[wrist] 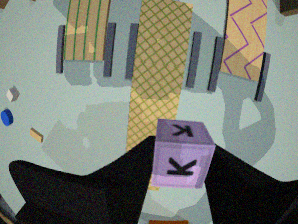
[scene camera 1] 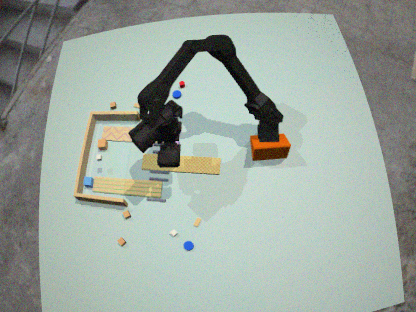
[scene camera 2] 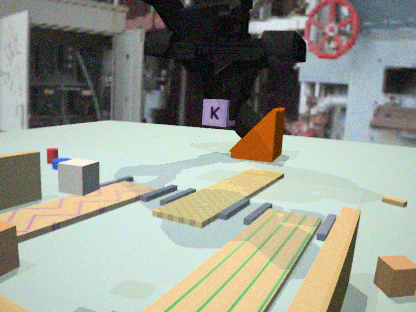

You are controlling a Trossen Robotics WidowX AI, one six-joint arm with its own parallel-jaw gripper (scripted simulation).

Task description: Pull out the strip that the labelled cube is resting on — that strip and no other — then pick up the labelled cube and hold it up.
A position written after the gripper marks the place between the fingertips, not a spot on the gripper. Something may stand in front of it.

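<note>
The gripper, visible at (scene camera 2: pixel 218 119), (wrist: pixel 178 144) and (scene camera 1: pixel 174 147), holds a labelled cube. The labelled cube appears at (scene camera 2: pixel 215 111) and (wrist: pixel 183 150). A white cube (scene camera 2: pixel 79 177) is in the scene too.
</note>
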